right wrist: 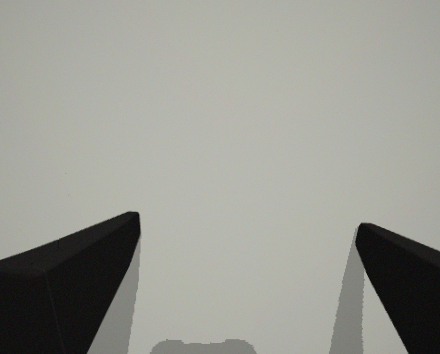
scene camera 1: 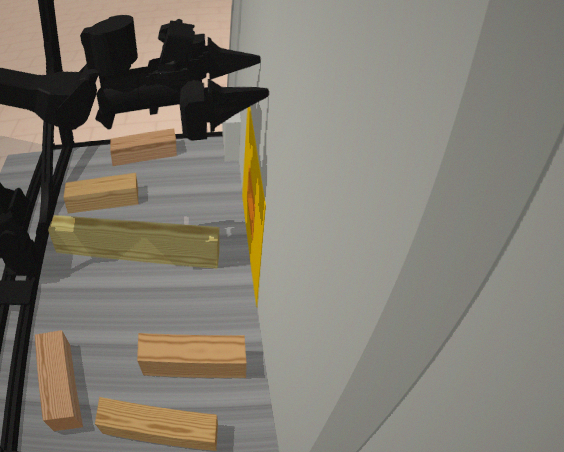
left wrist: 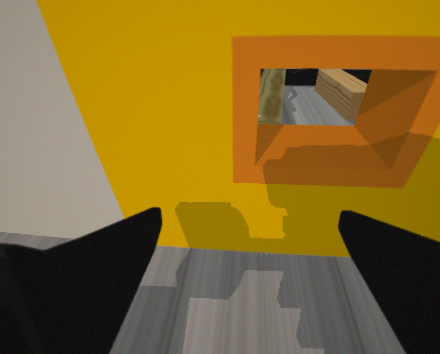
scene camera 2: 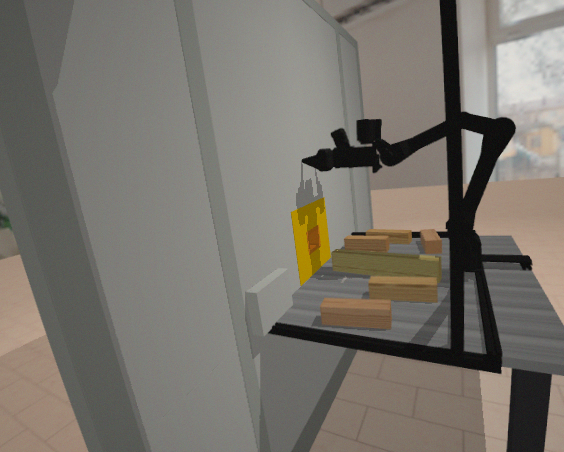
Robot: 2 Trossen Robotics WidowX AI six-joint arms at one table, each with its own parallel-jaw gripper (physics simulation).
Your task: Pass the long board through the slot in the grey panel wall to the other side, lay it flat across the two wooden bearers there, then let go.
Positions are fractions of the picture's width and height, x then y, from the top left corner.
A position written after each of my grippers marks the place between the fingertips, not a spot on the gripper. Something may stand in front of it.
Observation:
My left gripper (left wrist: 0.57, 0.61) is open, with nothing in its grasp. My right gripper (scene camera 1: 0.47, 0.16) is open and holds nothing. I also see a grey panel wall (scene camera 1: 0.71, 0.37) and an orange slot (left wrist: 0.87, 0.42).
My right gripper also shows in the right wrist view (right wrist: 0.56, 0.65) and in scene camera 2 (scene camera 2: 0.55, 0.36). The grey panel wall is seen too in the right wrist view (right wrist: 0.57, 0.41).

